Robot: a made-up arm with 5 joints.
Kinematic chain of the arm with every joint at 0, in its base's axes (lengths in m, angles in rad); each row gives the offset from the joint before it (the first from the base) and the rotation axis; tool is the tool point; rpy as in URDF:
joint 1: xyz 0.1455 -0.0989 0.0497 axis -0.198 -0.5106 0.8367
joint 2: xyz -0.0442 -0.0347 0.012 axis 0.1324 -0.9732 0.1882
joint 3: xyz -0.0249 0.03 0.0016 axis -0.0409 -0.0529 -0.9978
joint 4: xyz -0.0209 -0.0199 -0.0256 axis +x
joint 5: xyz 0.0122 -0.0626 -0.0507 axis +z
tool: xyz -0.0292 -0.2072 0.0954 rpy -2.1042 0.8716 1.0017
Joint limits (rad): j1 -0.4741..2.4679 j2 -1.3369..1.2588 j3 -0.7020..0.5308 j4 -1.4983..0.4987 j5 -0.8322..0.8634
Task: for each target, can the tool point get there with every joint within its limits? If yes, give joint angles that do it. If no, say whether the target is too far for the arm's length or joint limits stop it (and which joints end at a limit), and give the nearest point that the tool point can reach.
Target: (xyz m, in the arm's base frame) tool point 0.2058 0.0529 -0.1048
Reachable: no: joint limits stop it (at a limit: joint 2, joint 3, joint 4, joint 5) | nearest point 0.2164 0.0727 0.0564 | short by 0.163 m
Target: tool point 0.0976 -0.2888 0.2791
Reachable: yes | joints 1.5873 -0.5721 -0.0289 -0.6675 -0.4840
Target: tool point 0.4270 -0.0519 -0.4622
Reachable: no: too far | nearest point 0.3288 -0.1841 -0.1680 | short by 0.337 m
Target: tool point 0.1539 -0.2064 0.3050
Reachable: yes | joints 1.2775 -0.4132 0.0291 -0.7482 0.2347
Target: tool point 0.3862 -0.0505 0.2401
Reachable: yes | joints 2.2096 0.8812 0.2490 0.1196 0.1094
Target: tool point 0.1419 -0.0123 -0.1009
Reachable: no: joint limits stop it (at a limit: joint 1, joint 2, joint 3, joint 4, joint 5) | nearest point 0.0289 0.0315 -0.0131 | short by 0.150 m
